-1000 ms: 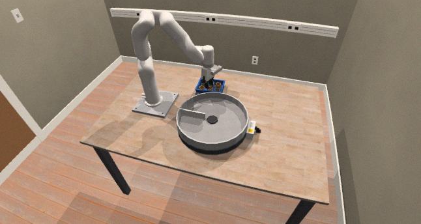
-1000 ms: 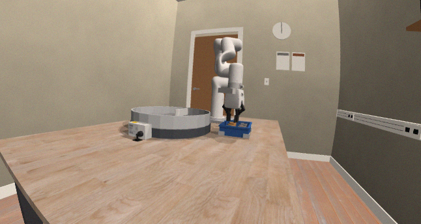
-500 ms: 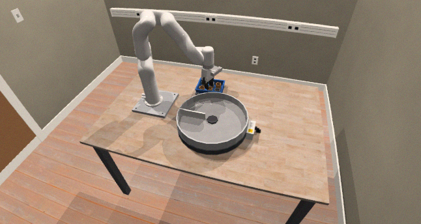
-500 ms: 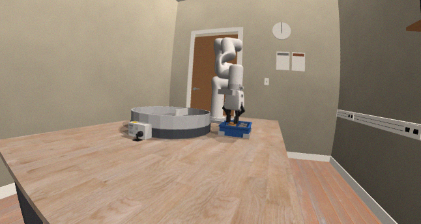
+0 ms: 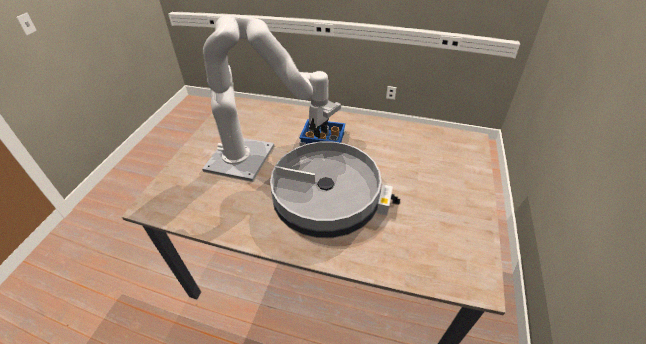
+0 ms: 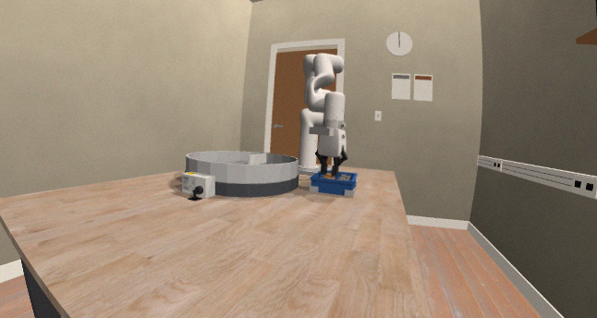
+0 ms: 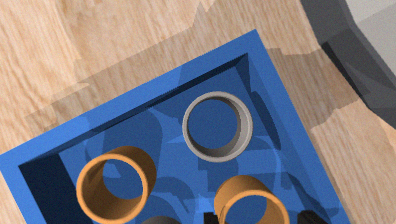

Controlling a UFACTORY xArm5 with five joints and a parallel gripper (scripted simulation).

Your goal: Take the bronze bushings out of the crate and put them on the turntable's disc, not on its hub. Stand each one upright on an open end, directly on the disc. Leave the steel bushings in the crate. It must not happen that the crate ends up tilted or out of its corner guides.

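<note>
The blue crate is 40 mm below my hand and 30 mm to the left of it. Round my hand: grey turntable disc: 310 mm to the right, 120 mm ahead, 10 mm below.
</note>
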